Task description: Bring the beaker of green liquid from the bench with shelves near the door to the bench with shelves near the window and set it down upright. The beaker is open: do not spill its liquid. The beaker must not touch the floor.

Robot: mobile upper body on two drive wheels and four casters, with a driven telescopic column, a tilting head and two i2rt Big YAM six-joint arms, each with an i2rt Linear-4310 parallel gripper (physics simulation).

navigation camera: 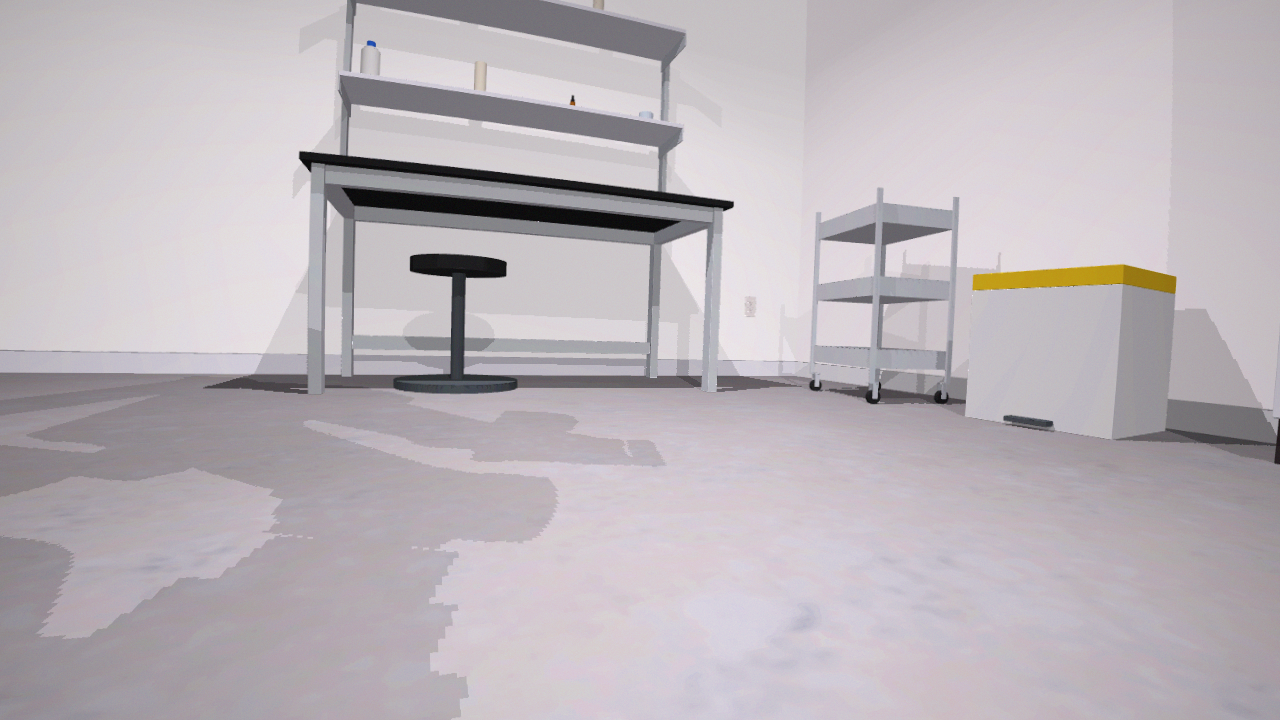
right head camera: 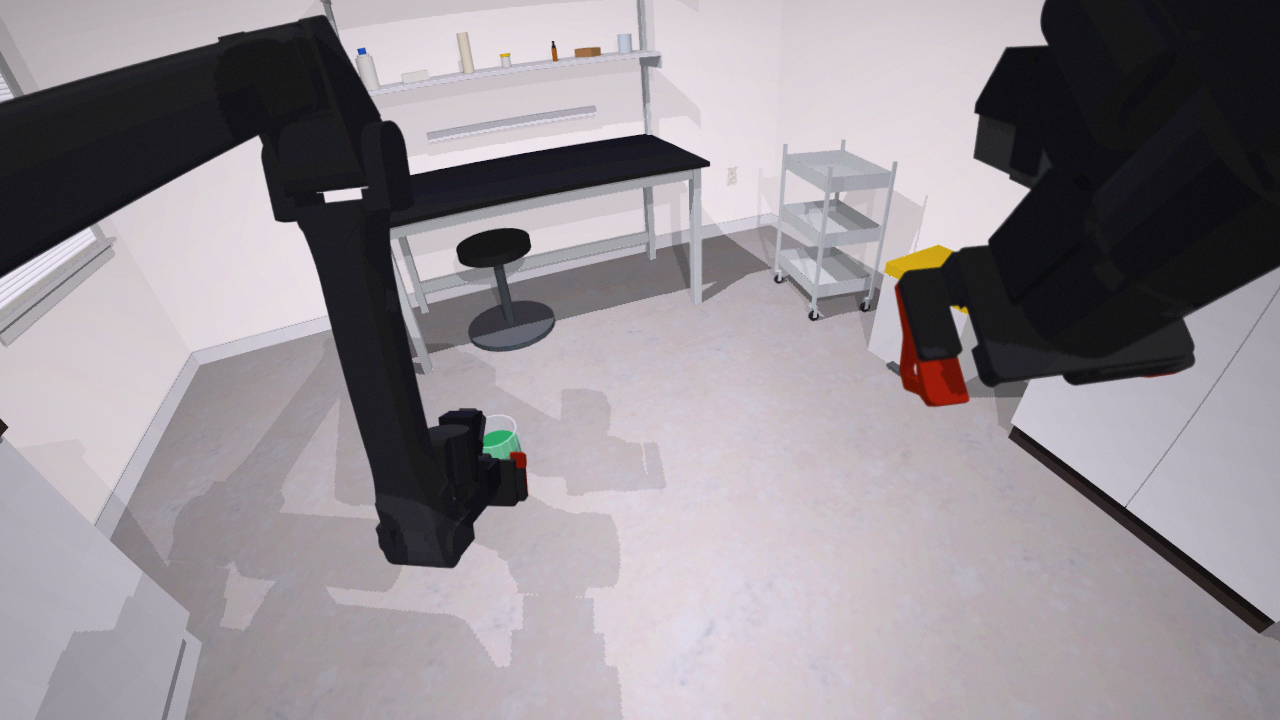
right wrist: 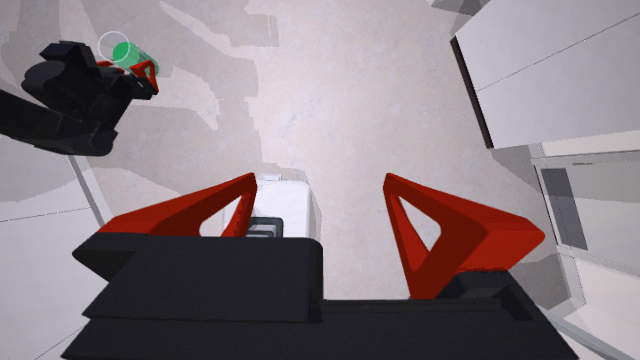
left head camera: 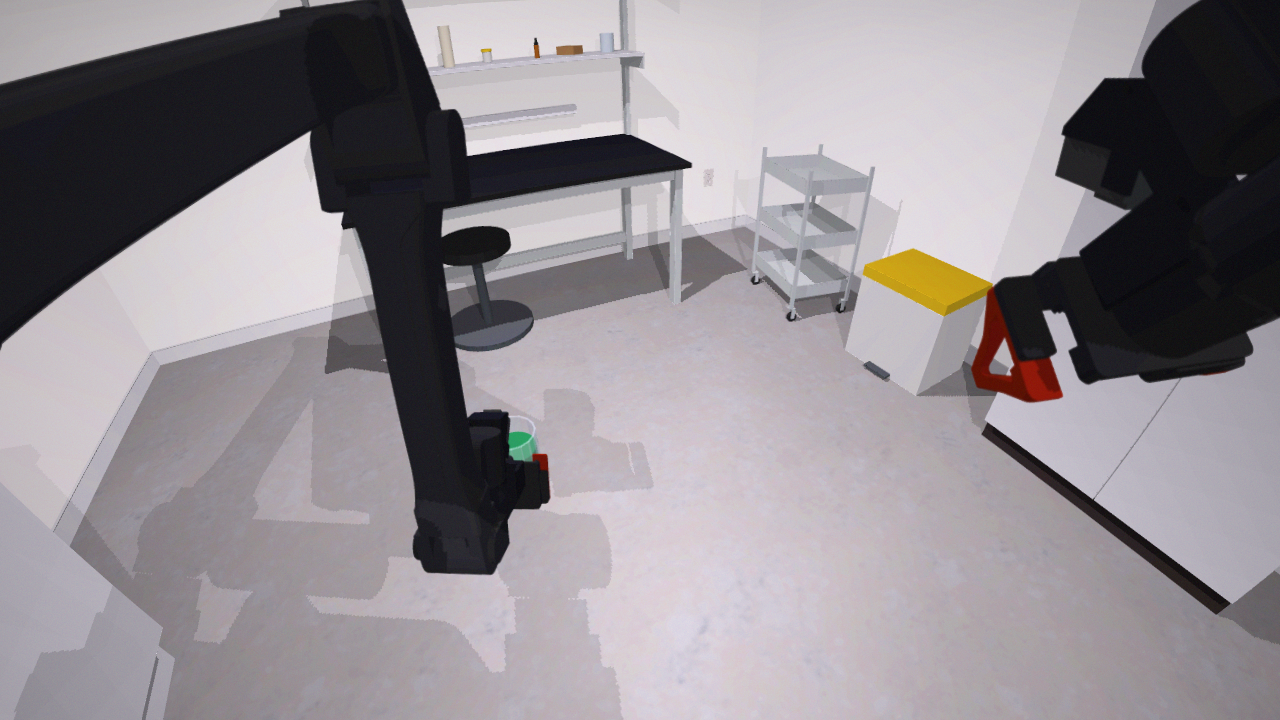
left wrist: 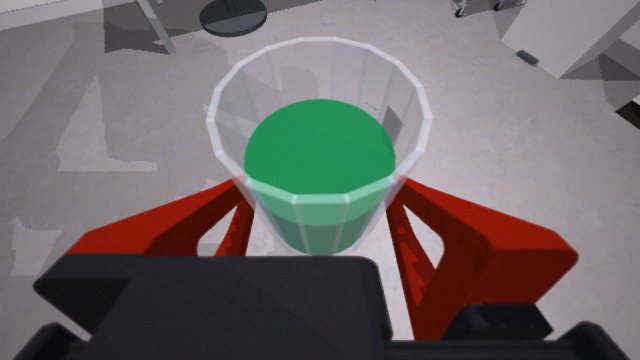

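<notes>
The open clear beaker of green liquid (left head camera: 521, 441) (right head camera: 501, 440) (left wrist: 320, 145) (right wrist: 125, 54) is above the floor and looks upright, its liquid well below the rim. My left gripper (left wrist: 320, 180) (right wrist: 137, 61) is shut on it, with red fingers on both sides. My right gripper (right wrist: 320, 180) is wide open and empty, far to the right of the beaker in the head views. The black-topped bench with shelves (left head camera: 572, 165) (right head camera: 554, 174) (navigation camera: 519, 179) stands at the far wall, window to its left in the right head view. The bench near the door does not show.
A black stool (left head camera: 476, 243) (right head camera: 494, 247) (navigation camera: 457, 265) stands at the bench's front. Right of the bench are a three-tier cart (left head camera: 819, 288) (navigation camera: 917, 216) and a yellow-lidded bin (left head camera: 926, 282) (navigation camera: 1047, 349). White cabinets stand at right (right head camera: 1154, 447) and lower left (right head camera: 89, 608).
</notes>
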